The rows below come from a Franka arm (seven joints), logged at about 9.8 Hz.
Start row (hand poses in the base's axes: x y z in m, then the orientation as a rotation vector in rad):
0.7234 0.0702 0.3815 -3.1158 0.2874 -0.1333
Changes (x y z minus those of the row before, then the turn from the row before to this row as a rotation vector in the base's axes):
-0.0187 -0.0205 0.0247 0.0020 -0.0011 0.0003
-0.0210 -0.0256 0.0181 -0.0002 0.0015 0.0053
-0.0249 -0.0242 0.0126 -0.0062 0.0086 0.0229
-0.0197 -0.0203 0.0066 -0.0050 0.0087 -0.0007
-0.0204 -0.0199 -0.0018 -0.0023 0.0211 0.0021
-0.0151 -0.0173 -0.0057 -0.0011 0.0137 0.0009
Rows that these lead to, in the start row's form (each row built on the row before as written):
0.7047 0.0497 0.4062 -3.1137 0.2869 -0.1346
0.6837 0.0241 0.4243 -3.1147 0.2787 -0.1322
0.6588 -0.0001 0.4369 -3.1242 0.2431 -0.1197
0.6391 -0.0204 0.4435 3.1302 -0.2444 0.1069
0.6187 -0.0403 0.4417 3.1276 -0.2407 0.0741
0.6036 -0.0576 0.4360 3.1260 -0.2390 0.0528

